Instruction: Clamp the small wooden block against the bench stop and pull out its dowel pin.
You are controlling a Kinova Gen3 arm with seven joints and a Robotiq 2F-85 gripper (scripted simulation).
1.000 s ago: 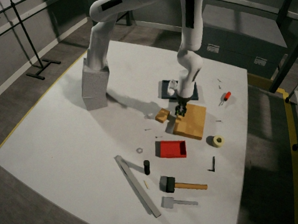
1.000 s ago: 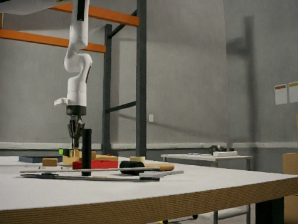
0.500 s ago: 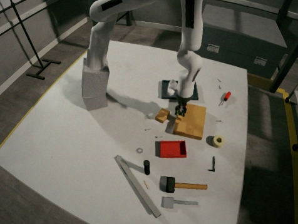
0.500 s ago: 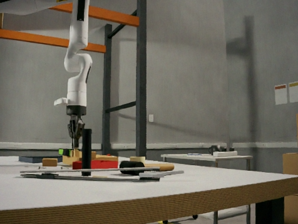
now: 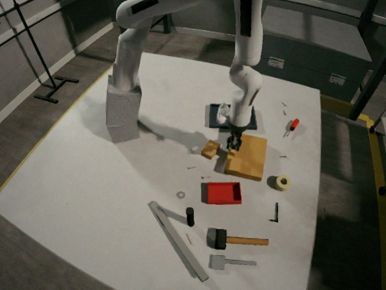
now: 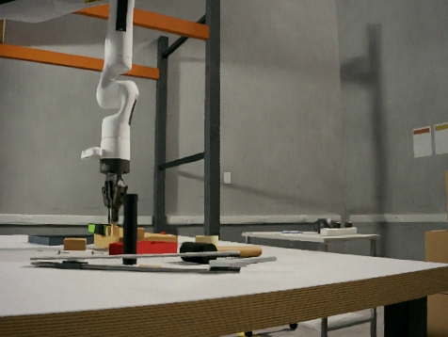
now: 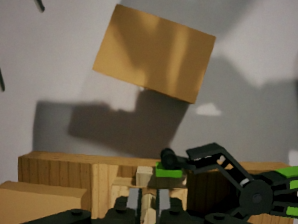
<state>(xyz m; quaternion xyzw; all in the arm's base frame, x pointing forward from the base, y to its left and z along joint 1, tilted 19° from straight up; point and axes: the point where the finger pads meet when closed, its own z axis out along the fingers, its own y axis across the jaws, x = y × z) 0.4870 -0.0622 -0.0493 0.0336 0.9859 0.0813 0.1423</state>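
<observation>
Now: hand 20 mm above the dowel pin. From my hand the other things lie so: pale wooden block: 40 mm below; then wooden bench board: 60 mm ahead, 50 mm below; then tan wooden block: 90 mm behind, 10 mm to the left, 70 mm below.
</observation>
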